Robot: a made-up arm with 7 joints.
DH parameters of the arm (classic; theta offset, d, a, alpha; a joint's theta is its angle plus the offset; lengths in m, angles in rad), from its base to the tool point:
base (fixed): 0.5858 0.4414 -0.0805 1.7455
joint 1: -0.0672 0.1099 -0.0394 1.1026
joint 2: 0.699 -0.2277 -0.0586 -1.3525
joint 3: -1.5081 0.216 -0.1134 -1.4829
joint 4: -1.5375 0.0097 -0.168 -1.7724
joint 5: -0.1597 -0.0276 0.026 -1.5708
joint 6: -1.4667 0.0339 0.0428 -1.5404
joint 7: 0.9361 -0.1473 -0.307 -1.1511
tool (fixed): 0.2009 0.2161 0 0
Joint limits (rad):
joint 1: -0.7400..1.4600
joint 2: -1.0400..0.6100
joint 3: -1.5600..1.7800
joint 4: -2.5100..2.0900
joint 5: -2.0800..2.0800
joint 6: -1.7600..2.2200
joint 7: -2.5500..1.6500
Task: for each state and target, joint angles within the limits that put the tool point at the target. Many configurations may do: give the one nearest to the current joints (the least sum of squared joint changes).
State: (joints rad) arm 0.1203 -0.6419 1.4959 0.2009 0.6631 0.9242 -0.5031
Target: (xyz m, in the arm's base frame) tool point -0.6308 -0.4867 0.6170
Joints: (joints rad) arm 0.4242 -0.6842 1.4024 0.7126 0.6405 0.6461 -0.3882
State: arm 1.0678 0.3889 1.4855 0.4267 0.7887 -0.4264 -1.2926
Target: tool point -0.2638 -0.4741 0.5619
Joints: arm 0.7796 -0.1454 1.1067 0.5767 1.3346 -0.2099 -2.0019
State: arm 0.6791 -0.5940 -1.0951 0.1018 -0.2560 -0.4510 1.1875
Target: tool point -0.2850 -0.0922 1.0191
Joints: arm 0.3319 -0.5725 -1.0935 0.1966 0.3152 -0.5461 1.2657
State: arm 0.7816 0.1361 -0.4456 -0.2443 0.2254 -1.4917 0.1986
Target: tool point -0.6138 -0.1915 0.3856
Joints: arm 0.8680 0.0846 0.0032 -0.5346 0.4750 -1.7600 0.2134
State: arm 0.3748 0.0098 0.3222 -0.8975 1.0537 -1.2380 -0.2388
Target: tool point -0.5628 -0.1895 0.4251
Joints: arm 0.6957 -0.1419 0.4595 -0.7402 0.9655 -1.4630 -0.3041
